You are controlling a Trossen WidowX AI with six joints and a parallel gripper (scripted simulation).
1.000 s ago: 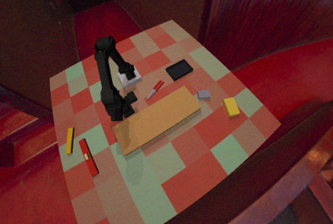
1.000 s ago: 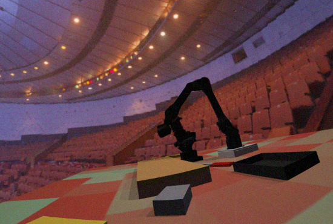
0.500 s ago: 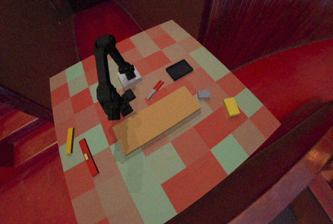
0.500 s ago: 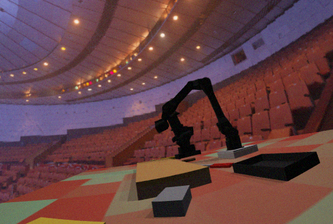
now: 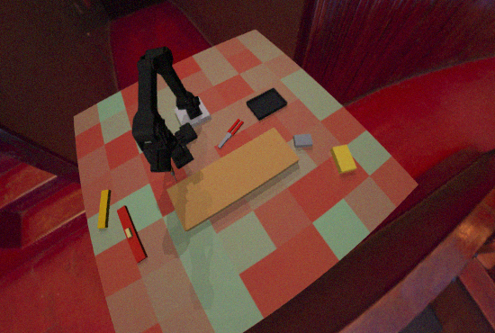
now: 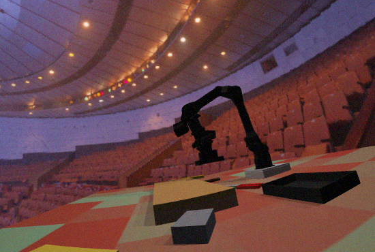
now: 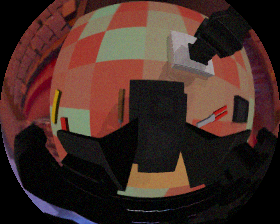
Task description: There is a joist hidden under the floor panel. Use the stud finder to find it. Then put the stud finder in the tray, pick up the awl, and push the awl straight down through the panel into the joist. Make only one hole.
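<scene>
My gripper tip is 2 cm below the stud finder and 1 cm past it. From my gripper tip the other things lie so: yellow bar 42 cm to the right, 11 cm below, 3 cm ahead; awl 11 cm below, 8 cm to the right, 2 cm ahead; red level 33 cm to the right, 18 cm ahead, 11 cm below.
</scene>
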